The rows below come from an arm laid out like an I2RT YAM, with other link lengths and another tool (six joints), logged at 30 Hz.
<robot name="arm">
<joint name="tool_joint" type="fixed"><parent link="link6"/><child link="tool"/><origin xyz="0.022 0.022 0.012" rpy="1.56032 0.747 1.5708"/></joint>
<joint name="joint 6" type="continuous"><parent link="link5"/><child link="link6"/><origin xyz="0.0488 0 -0.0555"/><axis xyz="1 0 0"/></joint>
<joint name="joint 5" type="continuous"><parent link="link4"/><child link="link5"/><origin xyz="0.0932 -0.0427 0.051"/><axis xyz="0 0 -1"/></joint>
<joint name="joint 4" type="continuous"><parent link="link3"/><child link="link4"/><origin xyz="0.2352 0.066 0.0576"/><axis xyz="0 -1 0"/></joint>
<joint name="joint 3" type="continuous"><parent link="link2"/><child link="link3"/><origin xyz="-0.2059 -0.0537 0"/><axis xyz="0 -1 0"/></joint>
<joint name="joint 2" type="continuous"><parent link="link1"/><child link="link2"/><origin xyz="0.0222 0.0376 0.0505"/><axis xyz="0 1 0"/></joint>
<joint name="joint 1" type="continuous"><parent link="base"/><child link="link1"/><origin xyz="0 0 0.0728"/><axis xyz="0 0 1"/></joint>
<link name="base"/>
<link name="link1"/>
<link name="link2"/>
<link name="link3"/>
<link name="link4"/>
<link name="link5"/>
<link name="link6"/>
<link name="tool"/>
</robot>
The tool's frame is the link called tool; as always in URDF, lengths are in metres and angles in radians. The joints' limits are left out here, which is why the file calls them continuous.
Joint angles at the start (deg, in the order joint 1, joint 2, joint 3, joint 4, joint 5, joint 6):
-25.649, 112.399, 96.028, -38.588, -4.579, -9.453
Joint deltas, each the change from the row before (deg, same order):
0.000, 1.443, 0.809, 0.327, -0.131, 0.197
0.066, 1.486, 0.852, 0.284, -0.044, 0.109
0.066, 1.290, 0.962, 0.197, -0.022, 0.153
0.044, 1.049, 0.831, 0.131, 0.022, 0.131
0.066, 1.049, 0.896, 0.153, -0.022, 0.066
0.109, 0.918, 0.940, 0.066, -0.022, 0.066
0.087, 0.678, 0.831, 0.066, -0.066, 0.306
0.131, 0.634, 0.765, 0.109, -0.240, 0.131
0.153, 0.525, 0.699, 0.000, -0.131, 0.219
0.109, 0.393, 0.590, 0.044, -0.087, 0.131
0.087, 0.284, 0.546, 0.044, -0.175, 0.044
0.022, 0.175, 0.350, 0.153, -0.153, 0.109
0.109, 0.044, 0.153, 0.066, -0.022, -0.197
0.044, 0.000, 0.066, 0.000, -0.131, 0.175
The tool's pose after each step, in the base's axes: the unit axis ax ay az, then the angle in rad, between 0 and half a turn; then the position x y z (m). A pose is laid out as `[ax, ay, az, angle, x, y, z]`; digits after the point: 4 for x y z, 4 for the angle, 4 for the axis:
[0.5133, 0.8546, 0.0787, 2.5429, 0.4147, -0.1586, 0.1671]
[0.5137, 0.8543, 0.0792, 2.5493, 0.4185, -0.1598, 0.1617]
[0.5143, 0.8539, 0.0798, 2.5519, 0.4221, -0.1609, 0.1581]
[0.5150, 0.8534, 0.0800, 2.5536, 0.4250, -0.1620, 0.1553]
[0.5149, 0.8534, 0.0805, 2.5538, 0.4282, -0.1629, 0.1529]
[0.5145, 0.8536, 0.0813, 2.5525, 0.4313, -0.1634, 0.1516]
[0.5158, 0.8527, 0.0831, 2.5494, 0.4341, -0.1639, 0.1515]
[0.5150, 0.8528, 0.0861, 2.5462, 0.4369, -0.1637, 0.1514]
[0.5151, 0.8526, 0.0884, 2.5440, 0.4392, -0.1633, 0.1515]
[0.5149, 0.8525, 0.0901, 2.5404, 0.4412, -0.1632, 0.1521]
[0.5139, 0.8529, 0.0923, 2.5358, 0.4430, -0.1630, 0.1533]
[0.5139, 0.8526, 0.0944, 2.5307, 0.4443, -0.1632, 0.1543]
[0.5115, 0.8541, 0.0946, 2.5276, 0.4451, -0.1625, 0.1550]
[0.5121, 0.8535, 0.0963, 2.5271, 0.4454, -0.1621, 0.1554]

